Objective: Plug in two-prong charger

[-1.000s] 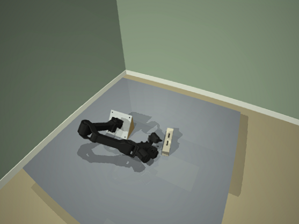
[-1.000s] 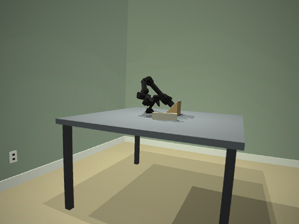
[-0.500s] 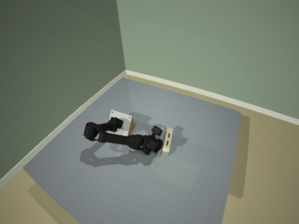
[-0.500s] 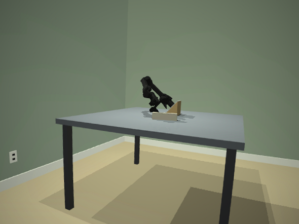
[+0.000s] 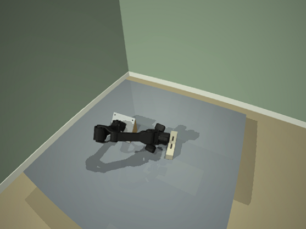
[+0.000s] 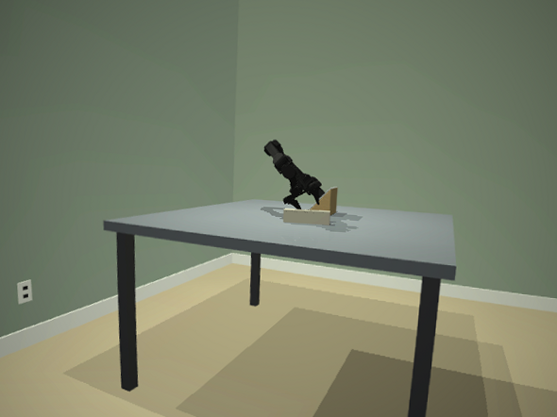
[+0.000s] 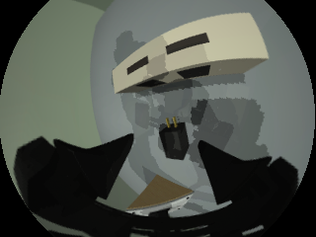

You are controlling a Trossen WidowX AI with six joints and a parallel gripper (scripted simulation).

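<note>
The black two-prong charger lies 3 cm below my gripper tip.
</note>
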